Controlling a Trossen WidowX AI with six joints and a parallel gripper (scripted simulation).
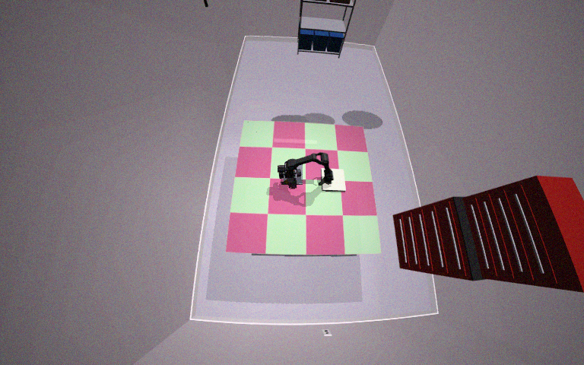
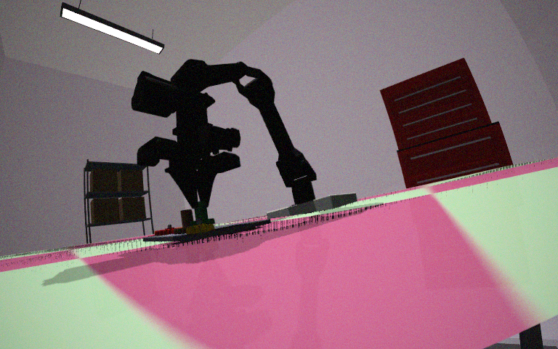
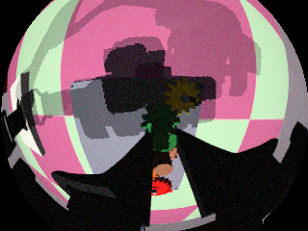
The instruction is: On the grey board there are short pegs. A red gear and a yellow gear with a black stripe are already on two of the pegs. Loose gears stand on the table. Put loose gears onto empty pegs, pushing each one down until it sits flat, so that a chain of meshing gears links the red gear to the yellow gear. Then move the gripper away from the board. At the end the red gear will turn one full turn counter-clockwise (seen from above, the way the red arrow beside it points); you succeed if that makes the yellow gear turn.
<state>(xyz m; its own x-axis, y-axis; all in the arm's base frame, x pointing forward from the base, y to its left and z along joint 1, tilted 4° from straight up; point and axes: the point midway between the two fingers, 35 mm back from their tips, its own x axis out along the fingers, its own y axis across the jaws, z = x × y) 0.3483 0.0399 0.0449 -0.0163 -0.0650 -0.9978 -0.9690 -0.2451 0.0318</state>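
The green gear lies 10 mm below my gripper tip. The rest, counted from my gripper tip: grey board: 30 mm behind, 60 mm to the right, 40 mm below; then brown gear: 10 mm ahead, 40 mm to the right, 20 mm below; then yellow gear: 20 mm ahead, 30 mm to the left, 30 mm below.
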